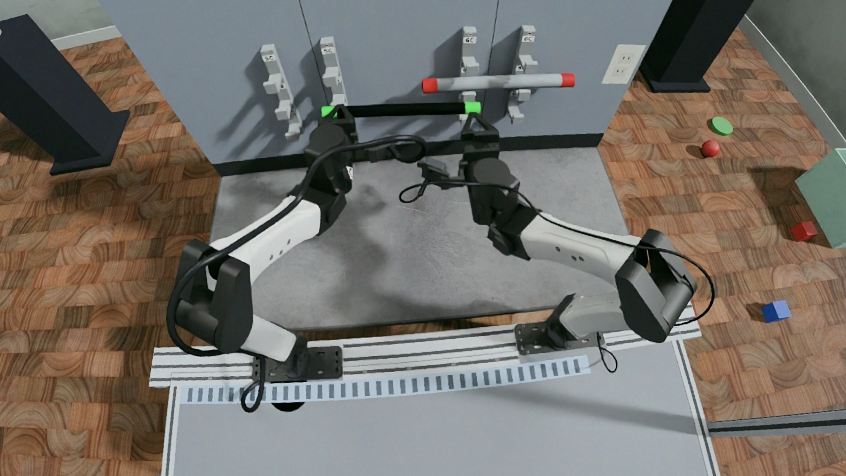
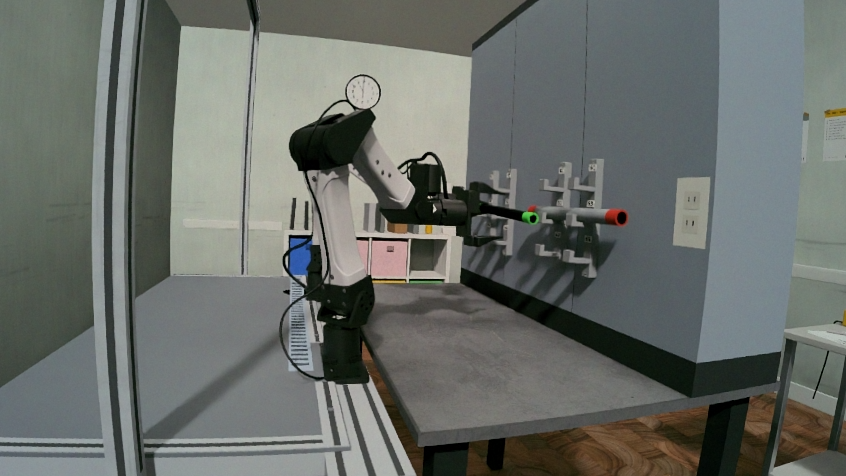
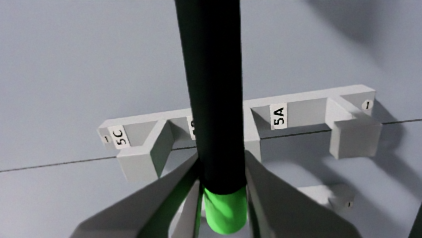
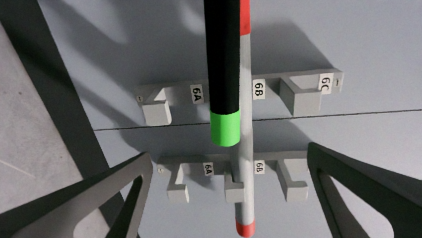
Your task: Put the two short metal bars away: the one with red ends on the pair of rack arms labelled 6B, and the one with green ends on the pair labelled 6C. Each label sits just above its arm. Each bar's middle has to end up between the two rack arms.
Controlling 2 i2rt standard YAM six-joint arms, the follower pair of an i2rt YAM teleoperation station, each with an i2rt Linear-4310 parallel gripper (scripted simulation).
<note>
I see my left gripper (image 3: 223,159), my right gripper (image 2: 503,215), a red-ended bar (image 1: 473,83) and a green-ended bar (image 1: 460,108).
The red-ended bar also shows in image 2 (image 2: 615,217). The green-ended bar shows as well in image 3 (image 3: 211,45). My right gripper shows as well in image 4 (image 4: 225,155). Image 3 does not show the red-ended bar: it is out of frame.
</note>
